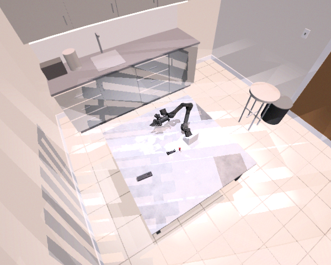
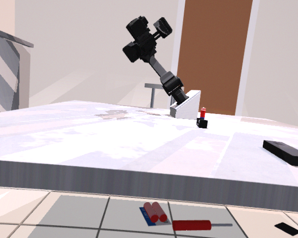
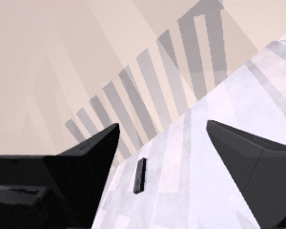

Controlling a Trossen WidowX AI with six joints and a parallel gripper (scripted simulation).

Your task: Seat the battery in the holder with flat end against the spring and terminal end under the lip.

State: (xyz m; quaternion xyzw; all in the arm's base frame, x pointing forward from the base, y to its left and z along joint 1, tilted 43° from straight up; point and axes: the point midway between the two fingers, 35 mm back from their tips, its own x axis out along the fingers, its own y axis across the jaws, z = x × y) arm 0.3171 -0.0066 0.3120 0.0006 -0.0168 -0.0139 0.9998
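My gripper tip is now 270 mm to the right of the battery, 260 mm above it and 190 mm past it. The rest, counted from my gripper tip: red screwdriver: 480 mm below, 280 mm ahead, 170 mm to the left; flat black slab: 330 mm to the left, 300 mm ahead, 280 mm below.
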